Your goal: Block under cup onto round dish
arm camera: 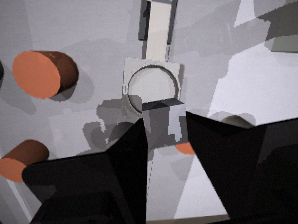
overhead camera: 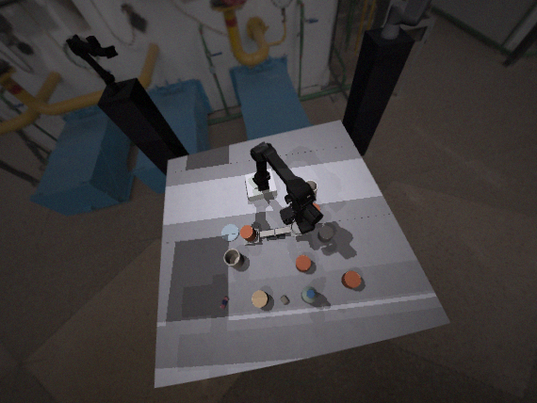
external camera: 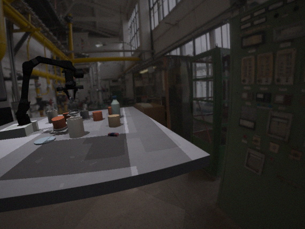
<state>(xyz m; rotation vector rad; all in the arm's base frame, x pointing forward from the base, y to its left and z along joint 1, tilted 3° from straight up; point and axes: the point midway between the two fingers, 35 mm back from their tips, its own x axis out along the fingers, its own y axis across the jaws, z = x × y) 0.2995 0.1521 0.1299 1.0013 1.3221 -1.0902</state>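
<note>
Right now my gripper tip is 6 cm past the pale blue round dish, 37 cm to the left of it and 17 cm above it. Round my gripper tip: grey block: right at my gripper tip; then small balance: 12 cm to the right, 13 cm below; then grey cup: 3 cm ahead, 13 cm to the left, 13 cm below.
</note>
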